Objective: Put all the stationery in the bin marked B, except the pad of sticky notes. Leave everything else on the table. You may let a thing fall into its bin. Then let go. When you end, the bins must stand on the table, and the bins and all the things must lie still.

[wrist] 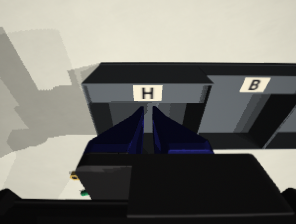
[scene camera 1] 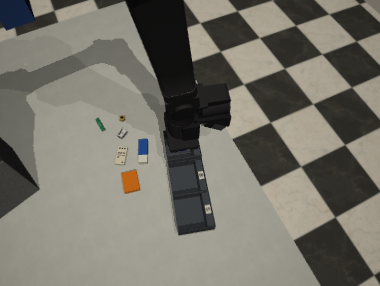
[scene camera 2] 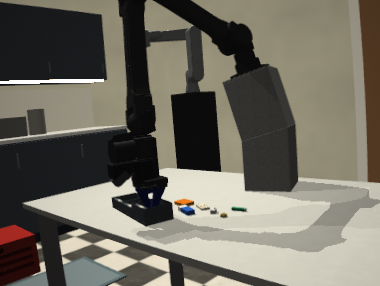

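Note:
I can see my gripper (wrist: 148, 111). There is a bin row (scene camera 1: 193, 209) as well, and I also find the bin row (wrist: 244, 111) in the wrist view. Scene camera 2 shows me the bin row (scene camera 2: 163, 212) too.

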